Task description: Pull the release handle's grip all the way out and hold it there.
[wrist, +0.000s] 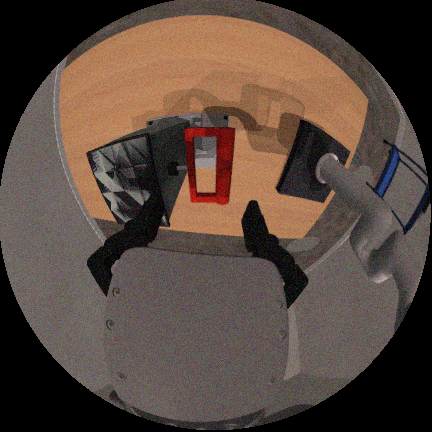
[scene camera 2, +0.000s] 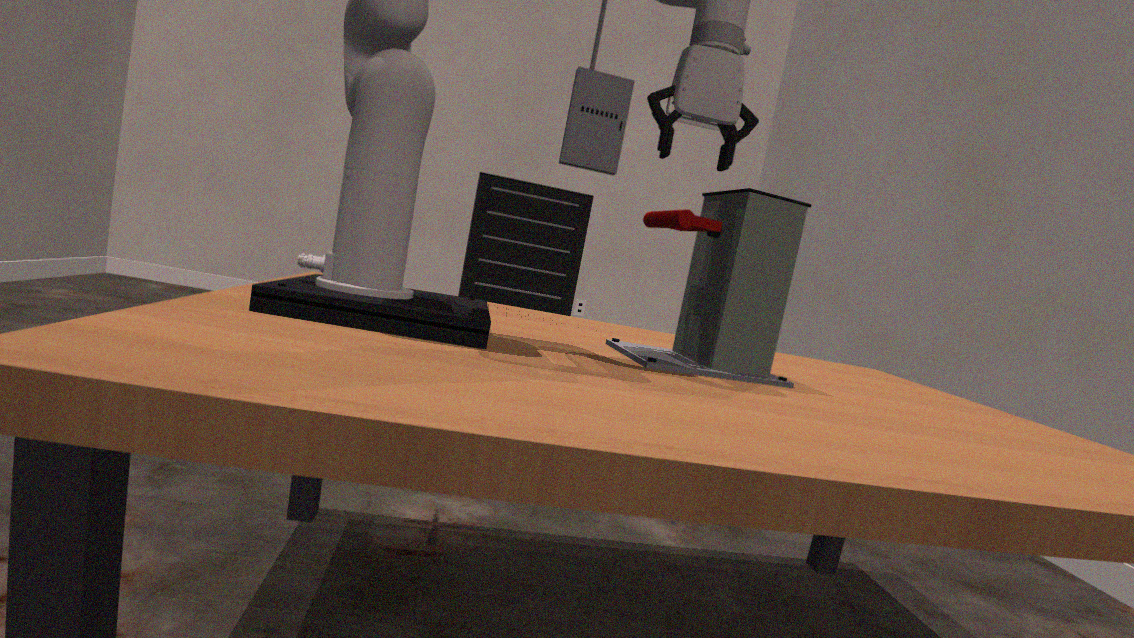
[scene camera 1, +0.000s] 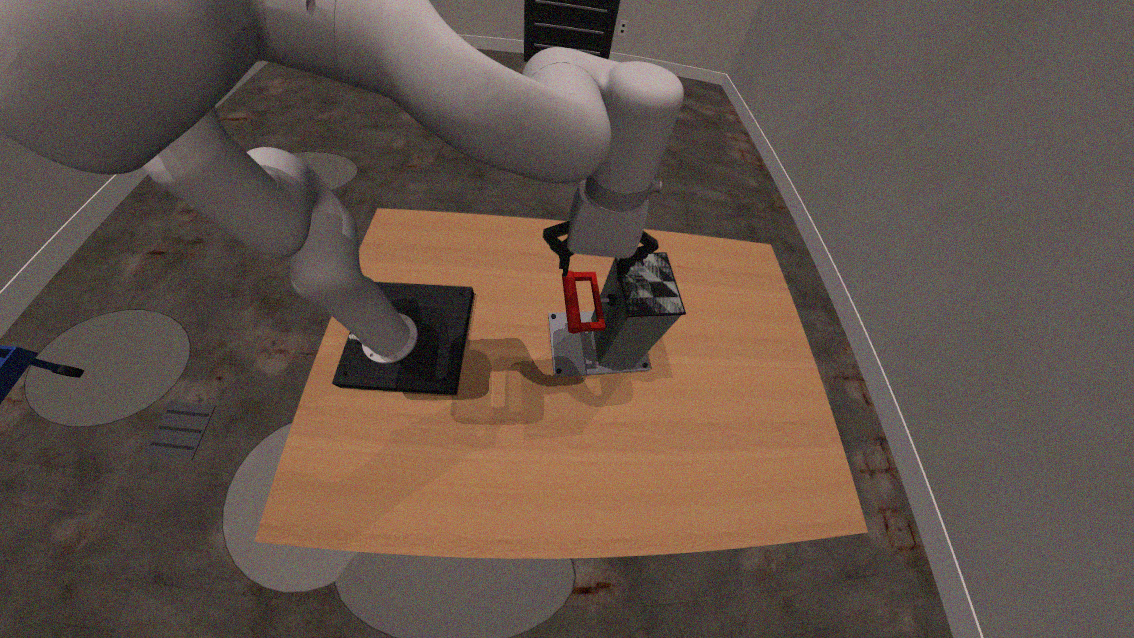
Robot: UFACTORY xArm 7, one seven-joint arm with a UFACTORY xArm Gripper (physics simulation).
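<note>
The release handle's grip is a red rectangular loop (scene camera 1: 571, 303) (scene camera 2: 670, 219) (wrist: 225, 165), roughly level, on the robot-base side of a tall grey-green housing (scene camera 1: 634, 337) (scene camera 2: 741, 285) with a patterned top. A short shaft (wrist: 182, 168) shows between grip and housing. The housing stands on a grey base plate (scene camera 1: 566, 349) (scene camera 2: 662, 361). My gripper (scene camera 1: 593, 267) (scene camera 2: 693, 161) (wrist: 203, 204) is open and empty, pointing down. It is above the grip and, in the wrist view, off its near short end. One finger overlaps the housing top in the wrist view; no contact shows.
The arm's black base block (scene camera 1: 444, 337) (scene camera 2: 372, 313) (wrist: 295, 170) sits on the wooden table (scene camera 1: 555, 491) (scene camera 2: 475, 396) (wrist: 210, 45). A black drawer cabinet (scene camera 1: 570, 23) (scene camera 2: 527, 242) and a grey wall box (scene camera 2: 596, 119) are in the background.
</note>
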